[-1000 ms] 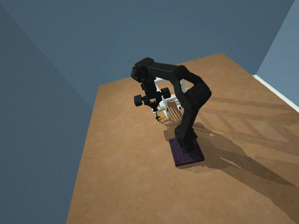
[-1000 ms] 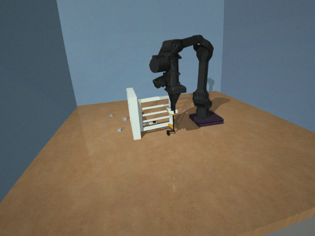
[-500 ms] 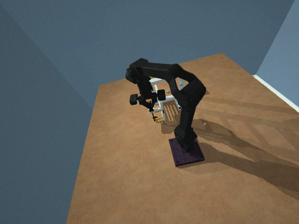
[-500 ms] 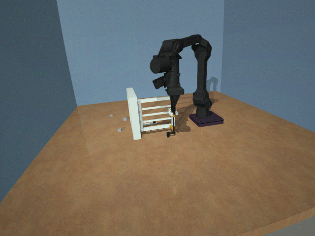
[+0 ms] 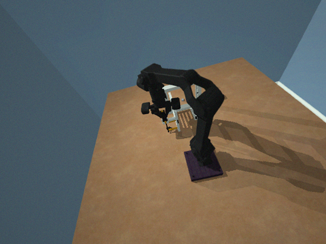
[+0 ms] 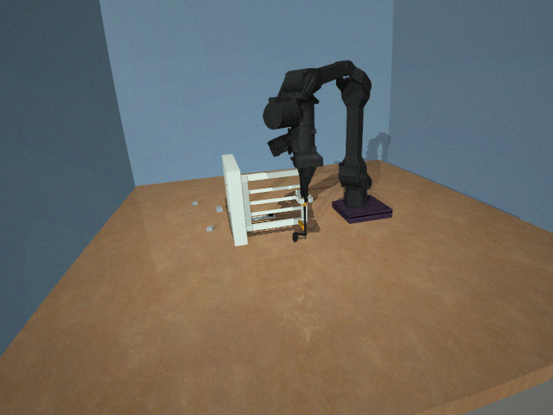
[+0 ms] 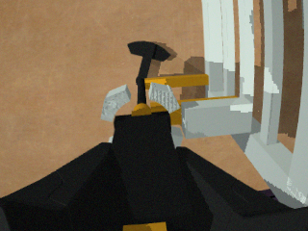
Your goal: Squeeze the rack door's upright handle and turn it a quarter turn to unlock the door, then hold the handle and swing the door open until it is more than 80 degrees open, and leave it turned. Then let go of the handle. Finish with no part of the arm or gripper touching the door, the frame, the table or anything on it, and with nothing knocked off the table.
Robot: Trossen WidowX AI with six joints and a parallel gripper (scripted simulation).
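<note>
The rack door handle is 1 cm ahead of my gripper tip and 3 cm below it.
</note>
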